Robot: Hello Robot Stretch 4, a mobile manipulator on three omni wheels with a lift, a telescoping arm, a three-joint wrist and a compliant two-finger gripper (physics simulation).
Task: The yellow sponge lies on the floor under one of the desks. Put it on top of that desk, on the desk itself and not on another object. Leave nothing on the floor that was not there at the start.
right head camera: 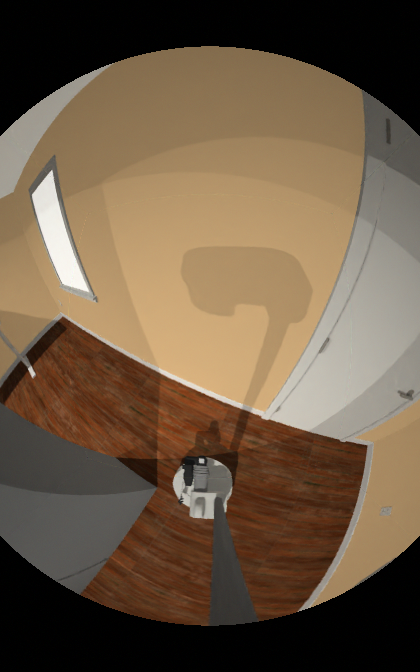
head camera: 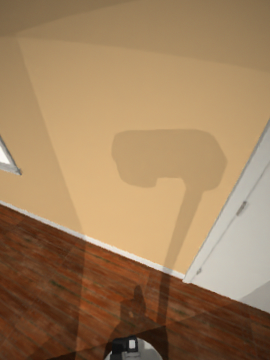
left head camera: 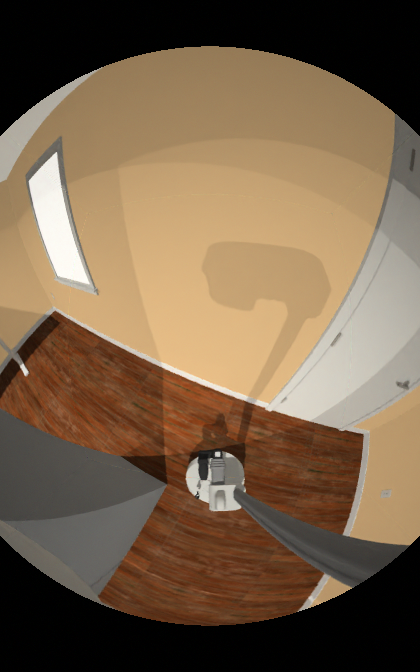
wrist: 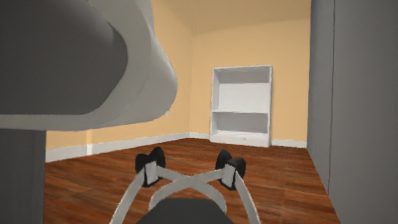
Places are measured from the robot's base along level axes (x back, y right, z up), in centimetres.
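Pixels of known places: gripper, fingertip midpoint: [wrist: 190,161].
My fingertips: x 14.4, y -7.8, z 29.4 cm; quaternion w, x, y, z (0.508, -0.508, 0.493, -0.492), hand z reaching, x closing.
Behind a point stands the place of what it marks.
The yellow sponge does not show in these views, and no desk top shows. A thin white leg [left head camera: 21,366] [right head camera: 28,366] stands on the floor at the far left of both side head views; what it belongs to is cut off, and I cannot tell if it is a desk. My gripper [wrist: 190,161] @[x 14.4, y -7.7, z 29.4 cm] is open in the wrist view, its two black fingertips apart with nothing between them, held above the wooden floor.
A tall grey block [left head camera: 95,520] [right head camera: 75,517] [wrist: 362,100] @[x 47.3, y -53.7, z 40.9 cm] stands close by. A white door [head camera: 242,255] @[x -48.2, y 68.4, z 62.8 cm] [left head camera: 345,345] [right head camera: 332,365] and a window [left head camera: 57,225] [right head camera: 57,235] are in the tan walls. A low white bookcase [wrist: 240,137] @[x 270.9, y -63.5, z 7.0 cm] stands at a far wall.
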